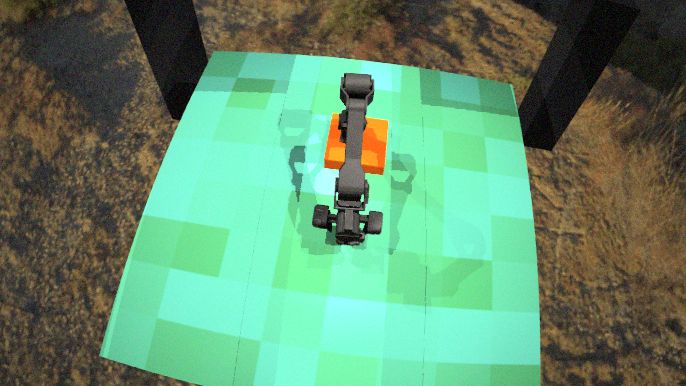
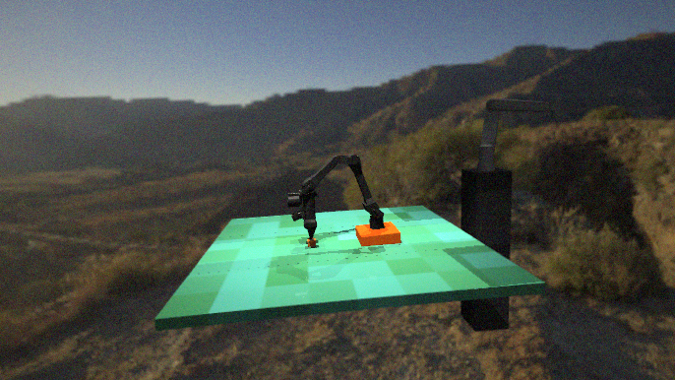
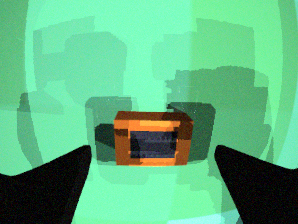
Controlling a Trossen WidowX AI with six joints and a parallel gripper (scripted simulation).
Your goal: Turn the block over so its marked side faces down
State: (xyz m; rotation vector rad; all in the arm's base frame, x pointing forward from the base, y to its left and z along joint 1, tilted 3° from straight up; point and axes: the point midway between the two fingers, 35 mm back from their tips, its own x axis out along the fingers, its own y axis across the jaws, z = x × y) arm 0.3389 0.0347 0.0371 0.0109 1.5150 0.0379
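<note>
The orange block is 2 cm below my gripper tip.
</note>
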